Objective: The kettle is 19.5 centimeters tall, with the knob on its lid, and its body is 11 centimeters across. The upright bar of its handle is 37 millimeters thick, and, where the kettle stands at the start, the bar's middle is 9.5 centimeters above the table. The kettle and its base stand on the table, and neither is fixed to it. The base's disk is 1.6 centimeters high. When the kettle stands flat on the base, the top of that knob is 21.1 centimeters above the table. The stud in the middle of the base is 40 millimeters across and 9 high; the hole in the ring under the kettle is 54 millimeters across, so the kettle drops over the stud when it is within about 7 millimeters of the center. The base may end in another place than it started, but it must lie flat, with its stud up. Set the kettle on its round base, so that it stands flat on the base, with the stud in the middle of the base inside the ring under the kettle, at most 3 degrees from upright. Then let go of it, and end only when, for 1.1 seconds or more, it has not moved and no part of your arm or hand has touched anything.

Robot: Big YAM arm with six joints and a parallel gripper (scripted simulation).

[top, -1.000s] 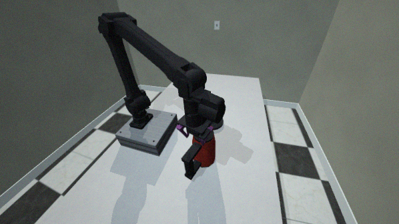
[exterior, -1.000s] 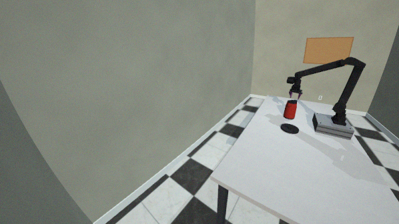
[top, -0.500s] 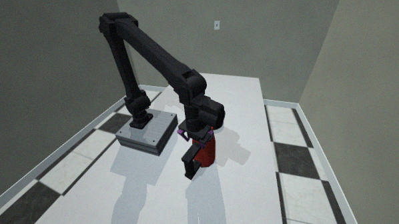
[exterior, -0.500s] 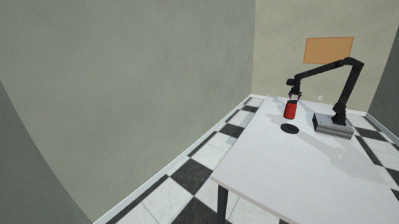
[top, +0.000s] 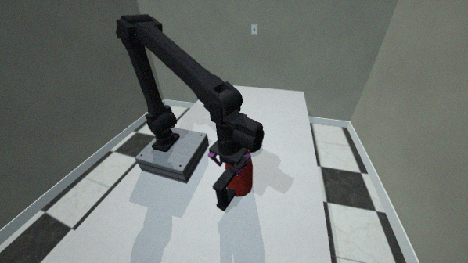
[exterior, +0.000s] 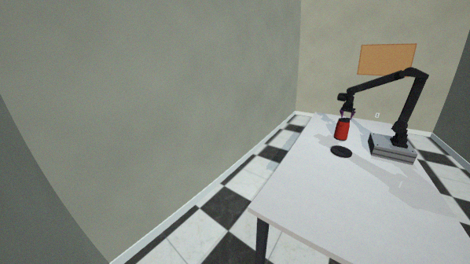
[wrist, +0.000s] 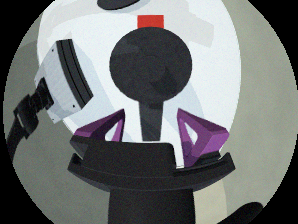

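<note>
Right now the red kettle is 80 mm below my hand, 30 mm to the left of it and 10 mm ahead of it. Round my hand: round black base 320 mm to the left, 170 mm below.
</note>
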